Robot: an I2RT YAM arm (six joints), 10 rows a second.
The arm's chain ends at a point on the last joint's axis. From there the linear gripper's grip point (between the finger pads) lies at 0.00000 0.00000 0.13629 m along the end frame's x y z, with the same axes.
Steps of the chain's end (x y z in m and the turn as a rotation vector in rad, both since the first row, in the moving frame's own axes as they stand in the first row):
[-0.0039, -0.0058, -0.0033, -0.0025, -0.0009, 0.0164]
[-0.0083, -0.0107, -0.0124, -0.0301, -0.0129, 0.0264]
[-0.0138, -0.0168, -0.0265, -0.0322, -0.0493, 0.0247]
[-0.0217, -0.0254, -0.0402, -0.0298, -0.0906, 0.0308]
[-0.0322, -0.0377, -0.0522, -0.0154, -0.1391, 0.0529]
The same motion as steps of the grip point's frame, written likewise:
[-0.0040, -0.0055, -0.0033, -0.0025, -0.0009, 0.0164]
[-0.0101, -0.0066, -0.0125, -0.0301, -0.0129, 0.0264]
[-0.0206, -0.0125, -0.0267, -0.0322, -0.0493, 0.0247]
[-0.0341, -0.0215, -0.0408, -0.0298, -0.0906, 0.0308]
[-0.0511, -0.0361, -0.0535, -0.0154, -0.1391, 0.0529]

